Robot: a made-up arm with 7 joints.
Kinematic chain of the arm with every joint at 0, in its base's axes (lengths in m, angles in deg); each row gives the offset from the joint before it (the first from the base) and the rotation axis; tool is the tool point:
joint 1: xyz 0 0 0 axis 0 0.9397 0.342
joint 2: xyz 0 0 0 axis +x
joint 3: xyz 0 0 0 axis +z
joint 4: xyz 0.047 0 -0.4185 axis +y
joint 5: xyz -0.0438 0 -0.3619 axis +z
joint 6: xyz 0 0 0 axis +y
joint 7: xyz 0 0 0 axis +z
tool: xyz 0 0 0
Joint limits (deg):
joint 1: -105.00..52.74
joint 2: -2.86..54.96
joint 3: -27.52..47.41
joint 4: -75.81..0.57
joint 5: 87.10..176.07
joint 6: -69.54..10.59
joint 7: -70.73..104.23
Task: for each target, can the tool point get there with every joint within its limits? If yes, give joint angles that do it. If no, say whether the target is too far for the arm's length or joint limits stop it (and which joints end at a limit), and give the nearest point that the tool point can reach.
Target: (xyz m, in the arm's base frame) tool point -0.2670 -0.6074 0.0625
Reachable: no: joint limits stop it (at a limit: joint 1, joint 2, joint 3, joint 4) | nearest point 0.3333 -0.5076 0.2885 | short by 0.649 m
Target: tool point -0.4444 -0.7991 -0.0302
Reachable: no: too far | nearest point -0.5721 -0.1362 -0.5123 | short by 0.830 m
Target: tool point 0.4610 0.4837 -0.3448
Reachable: yes | joints -24.01 33.87 38.19 -47.13 110.18 -22.59 -42.17
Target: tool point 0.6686 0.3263 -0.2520
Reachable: yes | joints -56.51 31.56 39.96 -15.62 154.83 -9.56 83.73
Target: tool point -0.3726 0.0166 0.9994
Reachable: no: too far | nearest point 0.2681 0.2438 0.5663 | short by 0.806 m
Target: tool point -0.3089 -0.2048 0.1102
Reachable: no: joint limits stop it (at a limit: joint 1, joint 2, joint 4) | nearest point -0.5722 -0.1361 -0.5122 | short by 0.679 m
